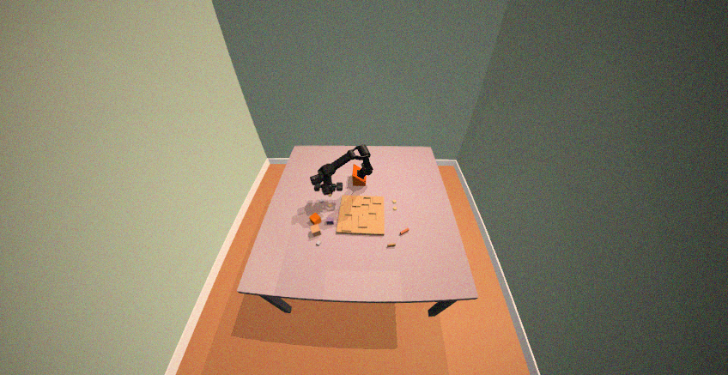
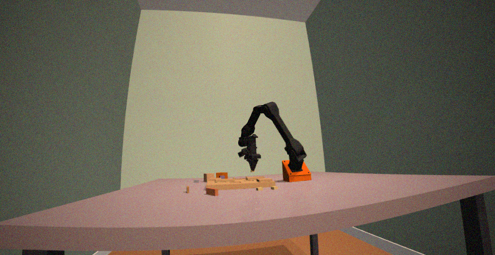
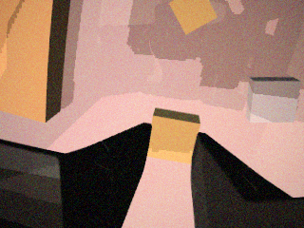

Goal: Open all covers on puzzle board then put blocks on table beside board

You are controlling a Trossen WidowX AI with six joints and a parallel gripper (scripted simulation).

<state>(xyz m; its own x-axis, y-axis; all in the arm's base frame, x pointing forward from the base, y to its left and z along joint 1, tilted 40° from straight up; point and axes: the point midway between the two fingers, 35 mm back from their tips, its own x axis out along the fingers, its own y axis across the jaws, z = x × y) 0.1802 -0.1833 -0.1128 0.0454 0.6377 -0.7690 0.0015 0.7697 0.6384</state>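
Right now the grey block is 10 mm ahead of my gripper tip, 60 mm to the right of it and 50 mm below it. The rest, counted from my gripper tip: tan cube: 260 mm ahead, 70 mm to the right, 30 mm below; purple piece: 190 mm ahead, 10 mm to the left, 40 mm below; orange block: 180 mm ahead, 80 mm to the right, 30 mm below.
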